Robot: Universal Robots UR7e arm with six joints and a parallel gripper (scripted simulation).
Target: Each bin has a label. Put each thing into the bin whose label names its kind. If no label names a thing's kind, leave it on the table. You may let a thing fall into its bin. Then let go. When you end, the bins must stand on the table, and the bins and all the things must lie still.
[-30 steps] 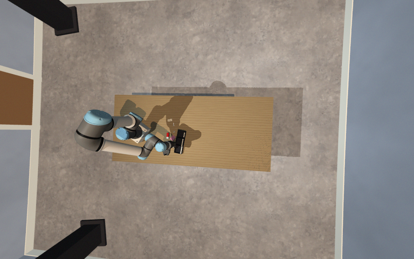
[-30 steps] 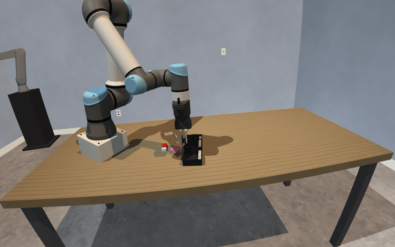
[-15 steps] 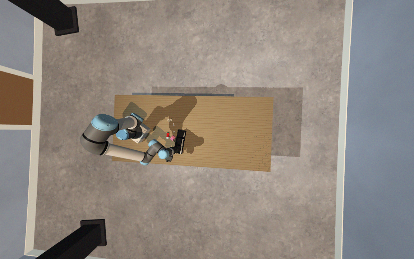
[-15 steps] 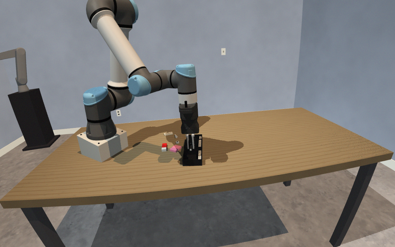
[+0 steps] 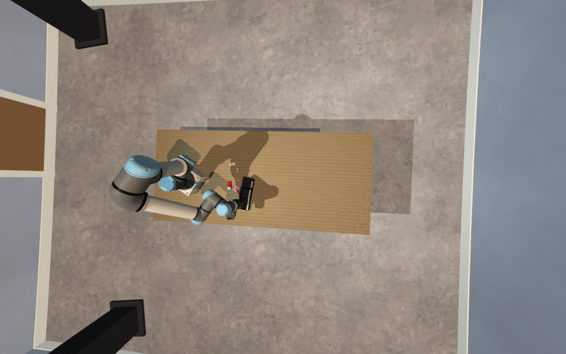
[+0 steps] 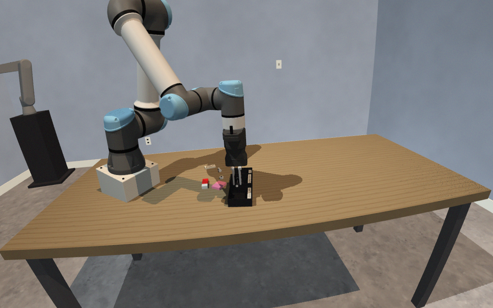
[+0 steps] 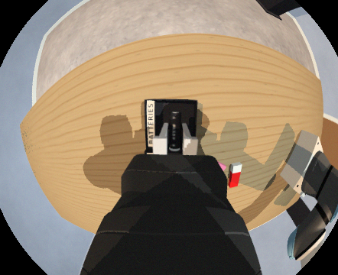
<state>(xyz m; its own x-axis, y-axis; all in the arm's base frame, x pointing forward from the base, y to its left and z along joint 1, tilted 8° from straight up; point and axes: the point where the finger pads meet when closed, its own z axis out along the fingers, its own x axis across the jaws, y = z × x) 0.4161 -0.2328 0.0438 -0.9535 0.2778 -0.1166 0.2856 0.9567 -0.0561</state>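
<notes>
The pink eraser lies 5 cm behind my hand, 13 cm to the left of it and 8 cm below it. Also, from my hand: black battery 1 cm below; red block 11 cm behind, 15 cm to the left, 8 cm below; black bin tray 3 cm ahead, 8 cm to the left, 6 cm below.
</notes>
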